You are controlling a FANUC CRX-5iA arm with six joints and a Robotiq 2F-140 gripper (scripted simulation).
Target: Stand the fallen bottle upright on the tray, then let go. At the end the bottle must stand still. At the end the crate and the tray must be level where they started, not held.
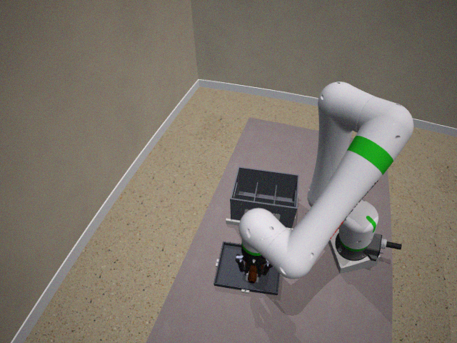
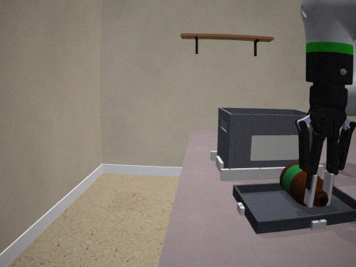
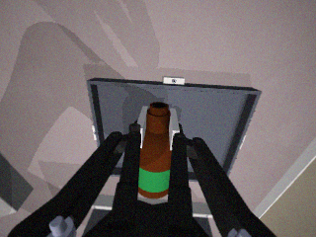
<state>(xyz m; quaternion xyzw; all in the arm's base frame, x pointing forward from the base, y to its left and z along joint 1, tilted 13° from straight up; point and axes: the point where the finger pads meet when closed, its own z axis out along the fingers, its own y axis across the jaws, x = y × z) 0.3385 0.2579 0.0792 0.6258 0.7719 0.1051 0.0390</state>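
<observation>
Now: the bottle 50 mm to the right of my hand, 20 mm below it and 10 mm ahead of it. Round my hand: tray: 50 mm below, 40 mm to the right, 30 mm ahead; crate: 340 mm to the right, 80 mm ahead, 20 mm above.
</observation>
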